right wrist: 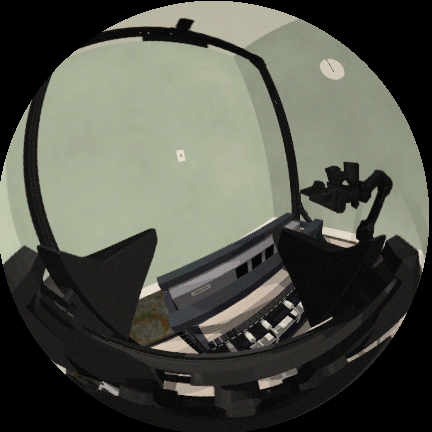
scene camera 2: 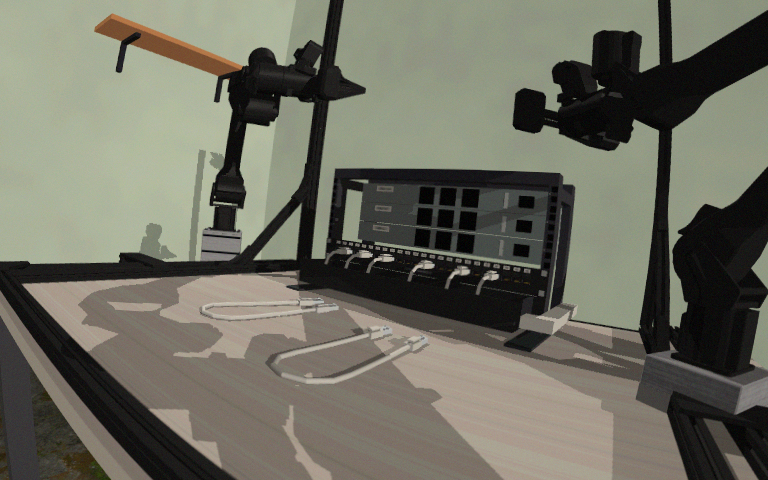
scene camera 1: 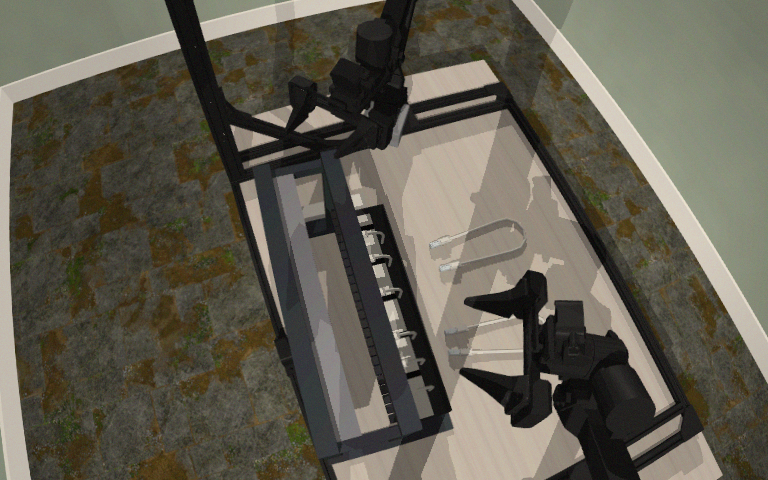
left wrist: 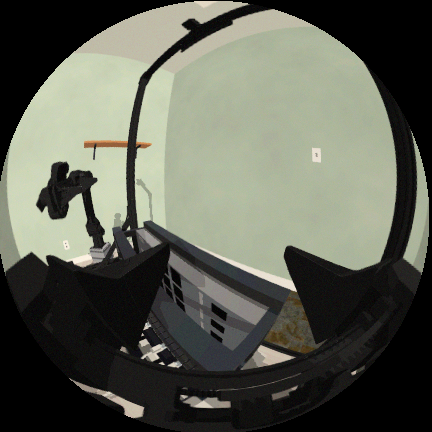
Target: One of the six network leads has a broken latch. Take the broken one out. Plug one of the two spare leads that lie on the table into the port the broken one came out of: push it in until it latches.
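Where they show: left gripper, between the fingertips: (right wrist: 303,194) (scene camera 2: 543,128) (scene camera 1: 309,144) (left wrist: 229,251); right gripper, between the fingertips: (right wrist: 215,233) (scene camera 2: 356,91) (scene camera 1: 462,334) (left wrist: 89,182); left arm's base, origin of its link: (scene camera 2: 712,363); right arm's base, origin of its link: (scene camera 2: 223,230) (left wrist: 99,245).
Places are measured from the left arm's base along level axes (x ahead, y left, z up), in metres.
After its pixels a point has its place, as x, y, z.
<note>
Several white network leads (scene camera 2: 424,264) @[0.440, 0.120, 0.040] (scene camera 1: 390,291) @[0.442, 0.134, 0.037] stand plugged in a row along the black panel (scene camera 2: 407,291) @[0.403, 0.164, -0.002] of the rack (scene camera 2: 447,173) @[0.453, 0.087, 0.204]. The broken latch cannot be made out. One spare lead (scene camera 1: 524,240) @[0.207, 0.391, -0.045] (scene camera 2: 314,380) @[0.162, 0.359, -0.046] lies looped on the table. The other spare lead (scene camera 1: 487,352) @[0.482, 0.356, -0.044] (scene camera 2: 326,308) @[0.446, 0.284, -0.044] lies partly under my right gripper in scene camera 1. My left gripper (scene camera 1: 312,144) @[0.348, -0.042, 0.300] (left wrist: 229,251) @[0.348, -0.042, 0.300] is open and empty, high by the rack's upper end in scene camera 1. My right gripper (scene camera 1: 463,336) @[0.588, 0.236, 0.362] (right wrist: 215,233) @[0.588, 0.236, 0.362] (scene camera 2: 363,90) @[0.588, 0.236, 0.362] is open and empty, high above the table.
A pale block (scene camera 2: 546,320) @[0.236, 0.016, -0.010] and a dark flat pad (scene camera 2: 525,339) @[0.265, 0.024, -0.046] are beside the rack's right end in scene camera 2. Black frame rails (scene camera 1: 600,249) @[0.180, 0.573, -0.030] edge the table, and a black upright (scene camera 2: 320,169) @[0.938, 0.221, 0.235] rises behind it. An orange shelf (scene camera 2: 169,45) is on the wall.
</note>
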